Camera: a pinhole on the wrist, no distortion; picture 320 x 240 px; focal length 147.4 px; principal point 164.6 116.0 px. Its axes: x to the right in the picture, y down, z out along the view. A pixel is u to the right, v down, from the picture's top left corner.
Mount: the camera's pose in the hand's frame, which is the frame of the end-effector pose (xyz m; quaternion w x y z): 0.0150 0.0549 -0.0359 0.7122 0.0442 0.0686 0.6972
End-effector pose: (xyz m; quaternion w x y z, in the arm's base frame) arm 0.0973 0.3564 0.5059 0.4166 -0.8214 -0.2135 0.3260
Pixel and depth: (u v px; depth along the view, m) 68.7 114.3 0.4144
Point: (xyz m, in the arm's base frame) -0.1348 0.7278 0.4744
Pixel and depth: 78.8 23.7 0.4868
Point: 0.0604 0.9428 0.3690
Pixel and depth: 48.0 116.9 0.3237
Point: -0.0851 0.6604 0.5121
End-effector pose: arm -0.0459 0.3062 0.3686 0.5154 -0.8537 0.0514 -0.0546
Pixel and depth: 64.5 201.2 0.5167
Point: -0.1609 0.9283 0.3539
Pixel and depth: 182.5 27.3 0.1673
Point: 0.1079 0.3479 0.2529
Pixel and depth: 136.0 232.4 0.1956
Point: -0.1258 0.4690 0.2557
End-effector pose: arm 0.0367 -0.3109 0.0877 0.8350 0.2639 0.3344 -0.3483
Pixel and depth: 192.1 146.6 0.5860
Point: 0.3816 -0.5675 0.4888
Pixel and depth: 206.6 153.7 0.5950
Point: 0.4176 -0.5263 0.5294
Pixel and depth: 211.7 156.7 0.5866
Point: 0.4227 -0.5060 0.5363
